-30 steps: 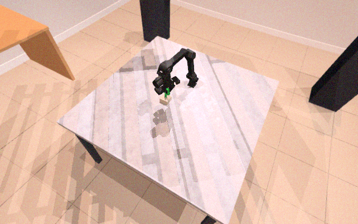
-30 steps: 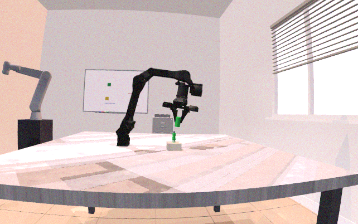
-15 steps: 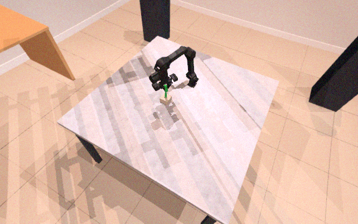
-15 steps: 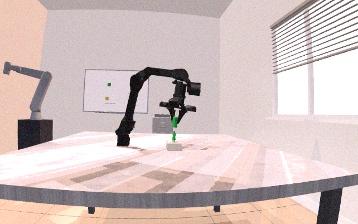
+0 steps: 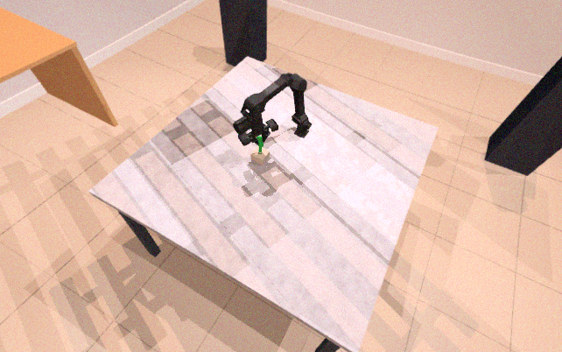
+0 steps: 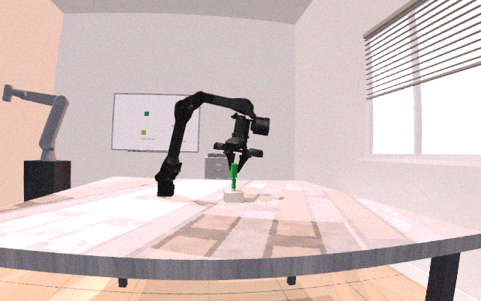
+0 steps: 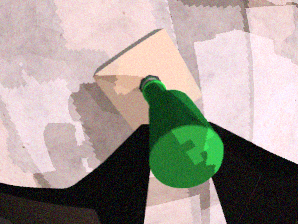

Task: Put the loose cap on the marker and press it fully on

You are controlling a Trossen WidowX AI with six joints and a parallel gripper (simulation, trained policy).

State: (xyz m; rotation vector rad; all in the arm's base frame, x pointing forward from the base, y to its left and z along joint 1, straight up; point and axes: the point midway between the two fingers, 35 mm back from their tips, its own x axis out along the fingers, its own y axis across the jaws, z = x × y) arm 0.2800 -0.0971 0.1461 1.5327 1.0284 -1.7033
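My gripper tip is 9 cm above the holder block. The rest, counted from my gripper tip: green cap 1 cm above.
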